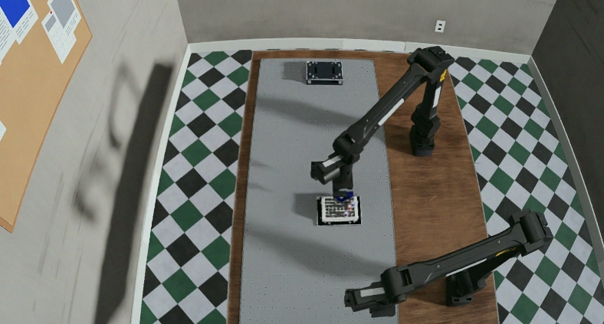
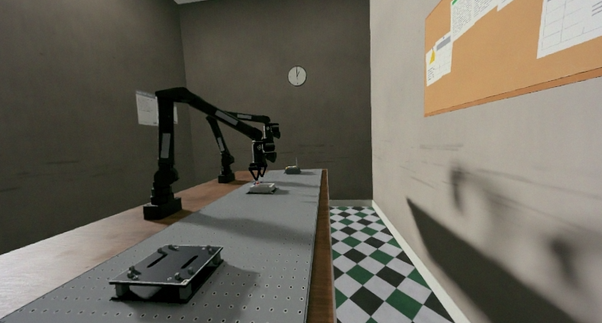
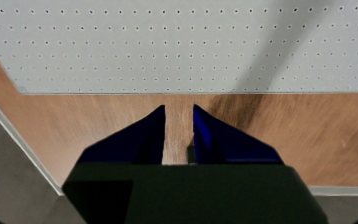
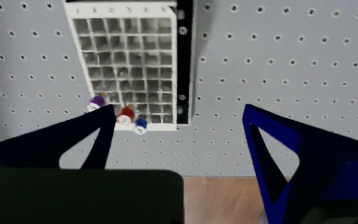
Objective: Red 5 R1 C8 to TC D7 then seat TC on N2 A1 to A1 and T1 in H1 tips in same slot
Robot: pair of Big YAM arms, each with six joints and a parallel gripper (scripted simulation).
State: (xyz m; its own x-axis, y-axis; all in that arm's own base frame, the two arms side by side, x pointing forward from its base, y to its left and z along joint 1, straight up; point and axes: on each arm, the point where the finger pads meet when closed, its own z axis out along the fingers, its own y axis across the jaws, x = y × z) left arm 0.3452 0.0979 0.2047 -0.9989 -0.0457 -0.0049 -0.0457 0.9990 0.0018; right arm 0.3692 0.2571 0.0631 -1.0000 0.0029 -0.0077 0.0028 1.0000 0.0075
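Now: right hand 70 mm above the white well rack and 40 mm to the right of it. From my right hand the other things lie so: black raised nest: 640 mm to the right, 60 mm below, 30 mm behind.
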